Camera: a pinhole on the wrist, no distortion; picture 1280 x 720 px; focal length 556.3 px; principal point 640.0 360.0 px. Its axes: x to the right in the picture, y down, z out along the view. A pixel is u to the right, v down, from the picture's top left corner.
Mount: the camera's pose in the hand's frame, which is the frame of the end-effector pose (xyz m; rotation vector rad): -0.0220 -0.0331 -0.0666 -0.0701 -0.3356 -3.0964
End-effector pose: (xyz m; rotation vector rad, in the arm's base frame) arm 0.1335 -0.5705 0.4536 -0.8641 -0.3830 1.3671
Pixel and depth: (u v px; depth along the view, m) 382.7 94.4 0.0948
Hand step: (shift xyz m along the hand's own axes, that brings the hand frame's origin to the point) 0.0244 0.0324 0.0142
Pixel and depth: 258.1 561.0 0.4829
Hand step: 0.3347 -0.0927 0.4261
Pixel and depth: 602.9 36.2 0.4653
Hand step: 0.0201 0.3319 0.3281
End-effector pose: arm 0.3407 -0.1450 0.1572 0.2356 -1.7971 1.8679
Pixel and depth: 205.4 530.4 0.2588
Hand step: 0.1932 -0.0506 0.1932
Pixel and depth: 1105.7 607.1 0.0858
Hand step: -0.0890 -0.0534 0.0287
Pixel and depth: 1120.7 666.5 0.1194
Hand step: -0.1180 -0.0739 0.0689
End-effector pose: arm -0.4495 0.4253 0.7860 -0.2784 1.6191 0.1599
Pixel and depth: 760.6 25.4 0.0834
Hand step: -0.0381 0.0334 0.0049
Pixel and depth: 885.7 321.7 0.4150
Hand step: -0.1885 0.0800 0.3410
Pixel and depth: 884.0 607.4 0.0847
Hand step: -0.0544 -0.0525 0.0259
